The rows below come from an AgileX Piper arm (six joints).
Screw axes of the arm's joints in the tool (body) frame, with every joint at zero. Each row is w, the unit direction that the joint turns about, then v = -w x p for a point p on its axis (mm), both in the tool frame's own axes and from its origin. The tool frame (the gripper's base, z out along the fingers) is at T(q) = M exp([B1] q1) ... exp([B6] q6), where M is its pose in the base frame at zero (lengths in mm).
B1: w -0.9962 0 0.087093 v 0.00 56.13 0.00
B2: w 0 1 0 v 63.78 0.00 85.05
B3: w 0 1 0 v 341.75 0.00 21.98
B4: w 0 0 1 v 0.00 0.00 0.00
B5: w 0 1 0 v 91.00 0.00 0.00
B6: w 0 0 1 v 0.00 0.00 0.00
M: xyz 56.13 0.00 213.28 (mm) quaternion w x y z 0.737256 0 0.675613 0
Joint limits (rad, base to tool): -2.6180..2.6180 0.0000..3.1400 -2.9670..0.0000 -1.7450..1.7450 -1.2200..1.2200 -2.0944..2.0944
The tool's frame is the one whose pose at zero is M.
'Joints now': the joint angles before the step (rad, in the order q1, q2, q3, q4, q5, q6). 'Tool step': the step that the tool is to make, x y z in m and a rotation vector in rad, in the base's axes. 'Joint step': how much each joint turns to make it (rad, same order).
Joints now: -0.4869 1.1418 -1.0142 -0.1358 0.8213 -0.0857
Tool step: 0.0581 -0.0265 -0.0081 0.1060 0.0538 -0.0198
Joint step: -0.0001 0.2517 -0.1957 0.0603 0.0425 0.0141
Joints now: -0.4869 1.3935 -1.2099 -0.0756 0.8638 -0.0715
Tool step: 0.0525 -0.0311 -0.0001 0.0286 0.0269 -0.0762
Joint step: -0.0001 0.2266 -0.2524 -0.0356 0.0697 0.0877
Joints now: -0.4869 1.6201 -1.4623 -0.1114 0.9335 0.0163
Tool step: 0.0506 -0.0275 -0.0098 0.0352 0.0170 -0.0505
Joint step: -0.0001 0.2237 -0.2655 -0.0021 0.0784 0.0492
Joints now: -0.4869 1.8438 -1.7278 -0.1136 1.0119 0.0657
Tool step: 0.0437 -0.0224 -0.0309 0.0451 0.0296 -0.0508
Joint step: 0.0020 0.2159 -0.2230 0.0007 0.0598 0.0528
